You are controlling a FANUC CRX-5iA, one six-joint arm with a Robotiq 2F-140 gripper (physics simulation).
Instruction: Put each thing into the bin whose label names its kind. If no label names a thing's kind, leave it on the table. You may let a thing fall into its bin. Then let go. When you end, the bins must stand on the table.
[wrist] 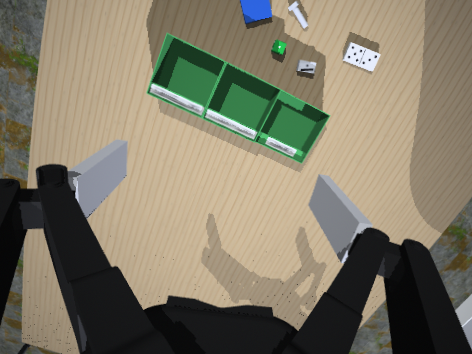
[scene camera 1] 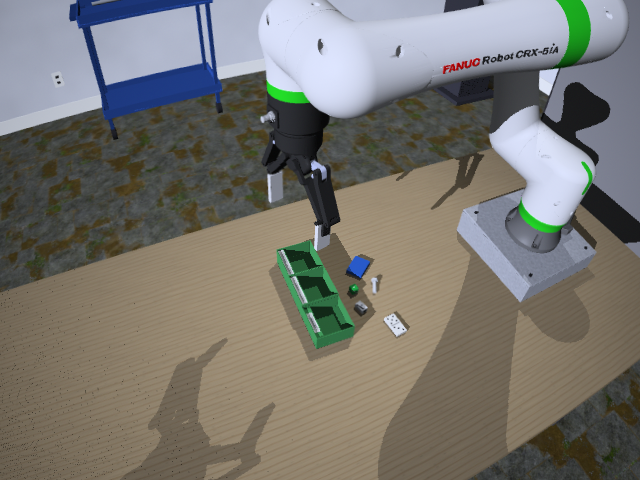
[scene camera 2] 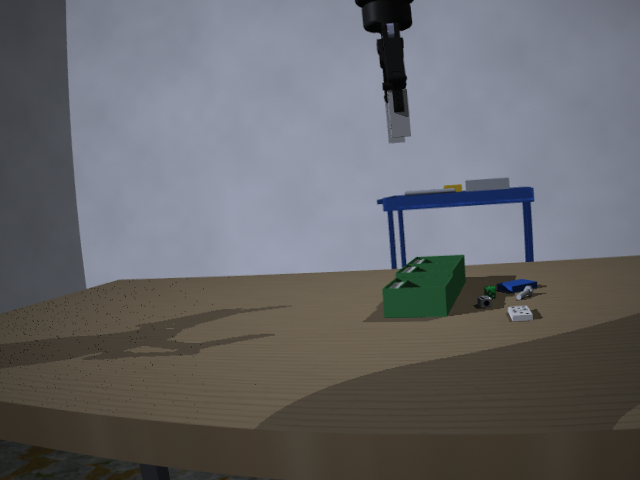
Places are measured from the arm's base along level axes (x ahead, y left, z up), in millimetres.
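Where they show: gripper, fingertip midpoint: (wrist: 223, 175) (scene camera 1: 297, 221) (scene camera 2: 398, 139); arm's base at its link origin: (scene camera 1: 531, 230).
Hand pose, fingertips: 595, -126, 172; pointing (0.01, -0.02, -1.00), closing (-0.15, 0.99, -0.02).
Observation:
Things, the pixels of their centre, and the offset from my fingertips, as dx, dy, dz. Level surfaces: height alone.
- green three-compartment bin block at the middle of its body: (scene camera 2: 429, 282) (wrist: 240, 102) (scene camera 1: 313, 291) -30, +8, -216
- blue block at the middle of its body: (scene camera 2: 517, 285) (scene camera 1: 358, 266) -165, -20, -234
- white bolt at the middle of its body: (scene camera 2: 524, 293) (wrist: 299, 15) (scene camera 1: 374, 285) -169, +46, -234
- small green die at the middle of its body: (scene camera 2: 489, 292) (wrist: 278, 47) (scene camera 1: 353, 289) -120, +35, -231
- grey sharpener at the middle of its body: (scene camera 2: 484, 301) (wrist: 306, 66) (scene camera 1: 361, 307) -110, +84, -234
- white domino at the middle of its body: (scene camera 2: 520, 313) (wrist: 361, 57) (scene camera 1: 395, 324) -153, +157, -236
- wooden table at its surface level: dz -239
A green three-compartment bin block (scene camera 1: 334, 336) (scene camera 2: 415, 302) (wrist: 159, 66) stands on the table. Its compartments look empty in the wrist view; the text on its white labels (wrist: 177, 99) is unreadable. Beside it lie a blue block (scene camera 1: 358, 266) (scene camera 2: 516, 285) (wrist: 256, 10), a white bolt (scene camera 1: 374, 285) (scene camera 2: 524, 292) (wrist: 299, 15), a small green die (scene camera 1: 353, 289) (scene camera 2: 490, 291) (wrist: 279, 47), a grey sharpener (scene camera 1: 360, 307) (scene camera 2: 484, 301) (wrist: 306, 66) and a white domino (scene camera 1: 395, 324) (scene camera 2: 519, 313) (wrist: 361, 56). My gripper (scene camera 1: 298, 212) (scene camera 2: 398, 121) (wrist: 223, 175) is wide open and empty, high above the table.
The arm's grey base block (scene camera 1: 491, 253) stands on the wooden table (scene camera 1: 232, 310) (scene camera 2: 310, 372) (wrist: 165, 200). A blue cart (scene camera 1: 160, 90) (scene camera 2: 460, 198) stands beyond the table by the wall.

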